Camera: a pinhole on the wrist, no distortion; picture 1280 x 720 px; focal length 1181.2 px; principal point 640.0 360.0 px. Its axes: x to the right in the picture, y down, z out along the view. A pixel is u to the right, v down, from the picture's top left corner.
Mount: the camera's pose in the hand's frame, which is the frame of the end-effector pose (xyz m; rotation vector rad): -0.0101 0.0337 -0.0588 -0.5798 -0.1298 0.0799
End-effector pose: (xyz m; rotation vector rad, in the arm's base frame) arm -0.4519 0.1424 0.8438 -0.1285 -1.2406 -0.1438
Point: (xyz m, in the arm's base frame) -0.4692 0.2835 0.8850
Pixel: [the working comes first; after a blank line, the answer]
In the camera's frame: 0.0603 0.0208 0.1427

1139 532
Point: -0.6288 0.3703 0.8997
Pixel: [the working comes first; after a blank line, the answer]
In the camera's frame: 0.0437 -0.0233 0.3188

802 274
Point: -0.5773 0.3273 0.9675
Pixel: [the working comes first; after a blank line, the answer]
In the camera's frame: 0.1178 -0.0365 0.2602

1175 194
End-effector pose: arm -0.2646 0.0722 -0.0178 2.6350 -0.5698 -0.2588
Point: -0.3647 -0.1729 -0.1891
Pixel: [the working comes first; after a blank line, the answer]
In the camera's frame: 0.0874 -0.0770 0.3348

948 88
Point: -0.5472 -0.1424 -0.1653
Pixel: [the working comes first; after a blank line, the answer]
In the camera's frame: -0.0826 -0.0377 0.4008

397 249
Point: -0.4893 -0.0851 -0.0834
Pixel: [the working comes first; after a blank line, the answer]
In the camera's frame: -0.0772 -0.0039 0.2904

326 344
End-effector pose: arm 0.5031 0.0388 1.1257 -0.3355 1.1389 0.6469
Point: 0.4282 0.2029 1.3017
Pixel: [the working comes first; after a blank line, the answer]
In the camera's frame: -0.0861 0.0413 0.2375

212 566
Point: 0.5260 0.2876 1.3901
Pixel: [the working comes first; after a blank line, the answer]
In the camera's frame: -0.0986 -0.0336 0.3745

329 254
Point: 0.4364 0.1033 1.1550
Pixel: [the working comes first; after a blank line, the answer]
In the camera's frame: -0.0022 0.0191 0.0826

609 633
